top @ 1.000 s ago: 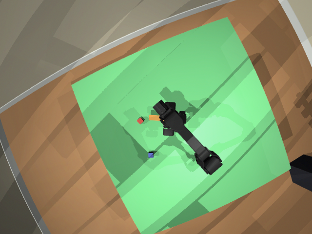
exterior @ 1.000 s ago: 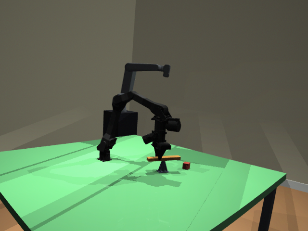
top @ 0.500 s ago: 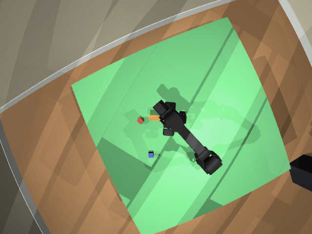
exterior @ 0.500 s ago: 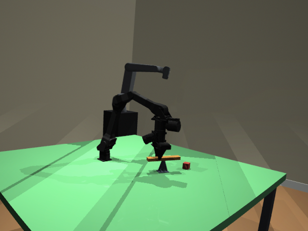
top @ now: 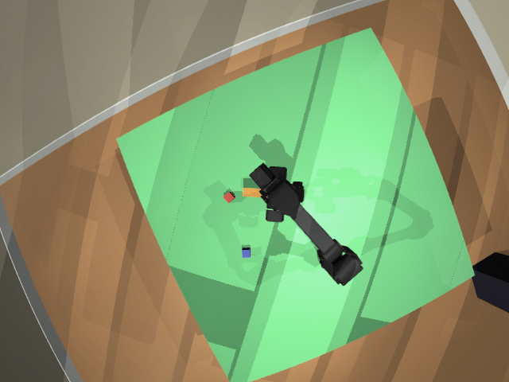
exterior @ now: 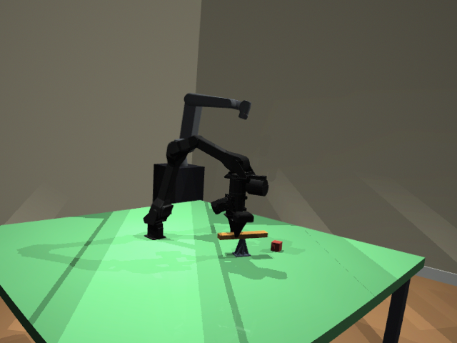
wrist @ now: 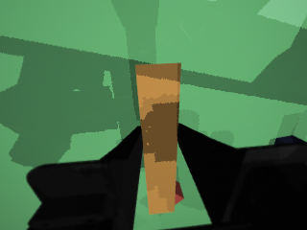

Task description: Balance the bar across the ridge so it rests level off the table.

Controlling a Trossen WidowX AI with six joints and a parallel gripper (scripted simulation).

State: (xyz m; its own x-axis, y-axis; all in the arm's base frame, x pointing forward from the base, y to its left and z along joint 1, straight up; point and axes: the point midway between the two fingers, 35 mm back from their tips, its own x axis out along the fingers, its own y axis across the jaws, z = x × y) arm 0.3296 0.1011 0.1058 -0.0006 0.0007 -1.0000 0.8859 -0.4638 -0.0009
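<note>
The bar is 1 cm ahead of my gripper tip and 3 cm to the left of it. Round my gripper tip: red cube 6 cm ahead, 17 cm to the left, 5 cm below; then blue cube 18 cm behind, 20 cm to the left, 5 cm below; then dark ridge 1 cm ahead, 3 cm to the left, 4 cm below.
</note>
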